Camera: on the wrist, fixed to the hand. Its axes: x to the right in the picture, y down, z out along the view.
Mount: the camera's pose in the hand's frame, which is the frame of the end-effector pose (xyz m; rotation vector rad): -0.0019 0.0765 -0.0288 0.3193 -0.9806 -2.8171
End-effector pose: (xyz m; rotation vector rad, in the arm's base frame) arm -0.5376 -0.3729 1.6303 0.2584 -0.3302 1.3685
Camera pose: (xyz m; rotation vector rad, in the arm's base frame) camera -0.6108 -0.3499 1.6021 1.0168 -0.1852 -1.6019
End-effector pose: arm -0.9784 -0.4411 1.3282 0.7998 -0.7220 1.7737
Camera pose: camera -1.0557 -0.4430 1.3015 1.3908 0.4700 -1.1636
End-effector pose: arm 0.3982 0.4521 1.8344 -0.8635 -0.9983 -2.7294
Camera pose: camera 0.4079 0.3745 1.8583 -0.0012 0.8296 -0.0260
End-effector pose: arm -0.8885 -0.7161 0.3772 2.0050 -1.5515 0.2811
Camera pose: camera -0.9555 -0.7101 0.4236 -1.9062 -1.6646 1.2889
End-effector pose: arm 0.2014 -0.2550 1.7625 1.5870 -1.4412 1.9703
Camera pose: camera 0.1319 -0.2692 1.7218 1.8304 1.2692 -0.4618
